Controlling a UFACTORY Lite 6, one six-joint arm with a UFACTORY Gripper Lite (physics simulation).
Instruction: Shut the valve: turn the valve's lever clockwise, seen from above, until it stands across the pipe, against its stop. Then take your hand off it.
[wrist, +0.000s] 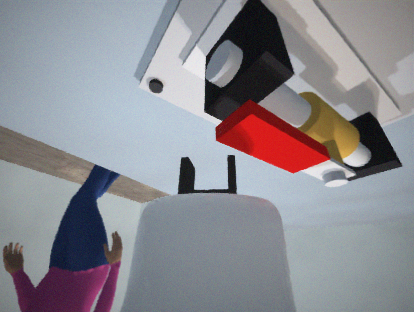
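Observation:
The valve's red lever (280, 142) is at the right of the middle in the wrist view. It runs roughly along the grey pipe (287, 105), at a slight angle to it, and does not stand across it. Its inner end is at the pale pivot cap (335, 178), beside the yellow valve body (332, 125). My gripper (209, 159) is open, with nothing between its two black fingers. It appears below and left of the lever's free end in the picture, apart from it. The exact height difference is hard to tell.
Black blocks (372, 142) hold the pipe at both ends on a white base plate (175, 95) with a dark screw at one corner. A pale blue surface surrounds the plate. A wooden strip (45, 152) and a person (80, 245) in blue and magenta show at the lower left.

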